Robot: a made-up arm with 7 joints.
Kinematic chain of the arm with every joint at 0, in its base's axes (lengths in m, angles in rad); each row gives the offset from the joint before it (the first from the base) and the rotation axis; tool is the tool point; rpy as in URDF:
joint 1: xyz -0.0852 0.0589 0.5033 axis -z
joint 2: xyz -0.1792 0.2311 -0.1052 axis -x
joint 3: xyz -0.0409 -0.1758 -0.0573 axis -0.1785 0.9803 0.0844
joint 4: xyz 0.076 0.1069 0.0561 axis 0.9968 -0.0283 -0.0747
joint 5: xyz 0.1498 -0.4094 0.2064 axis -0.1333 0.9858 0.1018
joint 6: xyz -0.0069 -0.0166 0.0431 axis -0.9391 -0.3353 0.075
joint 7: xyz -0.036 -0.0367 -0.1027 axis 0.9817 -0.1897 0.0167
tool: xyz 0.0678 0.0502 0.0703 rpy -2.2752 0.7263 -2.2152
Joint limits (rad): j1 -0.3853..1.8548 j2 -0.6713..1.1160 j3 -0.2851..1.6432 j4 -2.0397..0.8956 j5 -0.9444..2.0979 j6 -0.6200..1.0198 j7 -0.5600..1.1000
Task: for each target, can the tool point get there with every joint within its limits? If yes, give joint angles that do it. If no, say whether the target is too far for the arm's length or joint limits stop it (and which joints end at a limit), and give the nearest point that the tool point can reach.
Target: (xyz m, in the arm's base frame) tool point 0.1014 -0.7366 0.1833
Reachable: no: joint limits stop it (at a limit: joint 1, joint 2, joint 7) | nearest point 0.1274 -0.4445 0.2257 | short by 0.296 m
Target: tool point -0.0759 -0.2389 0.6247
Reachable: yes | joints 0.4031 0.6759 1.2985 0.1799 -0.6643 0.3649 0.7514
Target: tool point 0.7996 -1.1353 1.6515
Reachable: no: too far | nearest point 0.3758 -0.2390 0.8506 | short by 1.275 m
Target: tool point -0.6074 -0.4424 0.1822
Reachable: no: joint limits stop it (at a limit: joint 3, joint 4, joint 7) | nearest point -0.4676 -0.3082 0.2234 | short by 0.198 m
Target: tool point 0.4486 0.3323 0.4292
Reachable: yes | joints 0.7528 0.7718 0.3136 -1.6947 1.5055 0.3593 0.5035
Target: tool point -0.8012 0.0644 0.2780
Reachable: no: joint limits stop it (at a limit: joint 3, joint 4, joint 7) | nearest point -0.6278 0.0631 0.2988 | short by 0.175 m
